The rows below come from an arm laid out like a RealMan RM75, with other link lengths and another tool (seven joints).
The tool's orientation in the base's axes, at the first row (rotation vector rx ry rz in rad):
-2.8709, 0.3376, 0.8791
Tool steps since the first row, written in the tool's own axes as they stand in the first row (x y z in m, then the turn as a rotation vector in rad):
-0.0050, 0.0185, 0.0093, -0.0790, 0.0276, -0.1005
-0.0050, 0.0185, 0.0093, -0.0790, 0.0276, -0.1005
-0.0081, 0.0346, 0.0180, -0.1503, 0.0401, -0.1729
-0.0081, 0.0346, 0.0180, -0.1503, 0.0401, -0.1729
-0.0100, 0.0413, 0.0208, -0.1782, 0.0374, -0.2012
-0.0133, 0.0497, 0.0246, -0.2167, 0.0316, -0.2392
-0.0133, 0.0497, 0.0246, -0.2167, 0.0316, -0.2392
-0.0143, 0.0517, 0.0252, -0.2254, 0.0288, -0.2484
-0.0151, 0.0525, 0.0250, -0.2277, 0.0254, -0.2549
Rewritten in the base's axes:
-0.0136, -0.0154, -0.0058, -0.0165, -0.0307, 0.1260
-0.0136, -0.0154, -0.0058, -0.0165, -0.0307, 0.1260
-0.0247, -0.0288, -0.0120, -0.0381, -0.0432, 0.2253
-0.0247, -0.0288, -0.0120, -0.0381, -0.0432, 0.2253
-0.0294, -0.0345, -0.0135, -0.0448, -0.0407, 0.2645
-0.0362, -0.0414, -0.0152, -0.0540, -0.0350, 0.3179
-0.0362, -0.0414, -0.0152, -0.0540, -0.0350, 0.3179
-0.0378, -0.0430, -0.0152, -0.0553, -0.0324, 0.3305
-0.0386, -0.0437, -0.0147, -0.0529, -0.0299, 0.3373

